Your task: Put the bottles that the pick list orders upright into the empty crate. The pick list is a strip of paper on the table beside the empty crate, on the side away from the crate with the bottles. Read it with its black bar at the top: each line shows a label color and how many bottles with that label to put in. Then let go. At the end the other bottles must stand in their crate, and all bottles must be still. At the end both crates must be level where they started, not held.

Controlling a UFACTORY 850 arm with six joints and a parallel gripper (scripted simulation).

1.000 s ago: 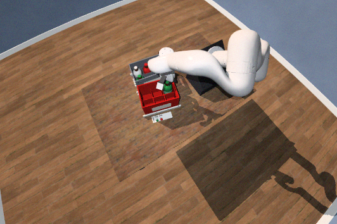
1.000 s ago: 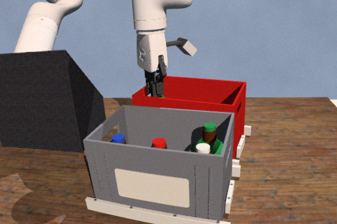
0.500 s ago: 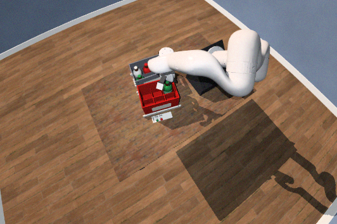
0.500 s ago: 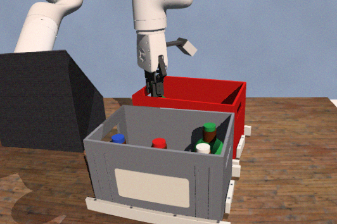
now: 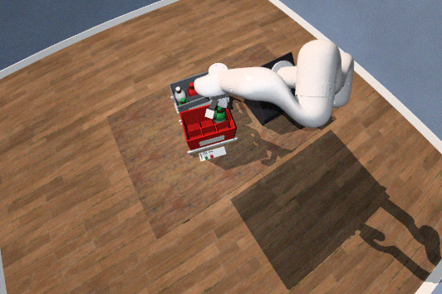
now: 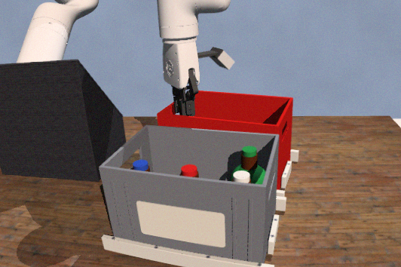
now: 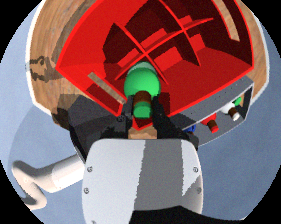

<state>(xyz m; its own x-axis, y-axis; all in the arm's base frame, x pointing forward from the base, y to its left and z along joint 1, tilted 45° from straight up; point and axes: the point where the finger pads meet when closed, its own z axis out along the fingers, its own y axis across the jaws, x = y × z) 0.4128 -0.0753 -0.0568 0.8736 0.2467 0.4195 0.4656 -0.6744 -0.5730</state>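
Now: the red crate 100 mm below my hand, 100 mm ahead of it and 10 mm to the left of it. The rest, counted from my hand: grey crate 210 mm to the right, 100 mm below, 30 mm ahead; then blue-capped bottle 230 mm to the right, 100 mm below, 70 mm behind; then green-capped bottle 200 mm to the right, 120 mm ahead, 100 mm below.
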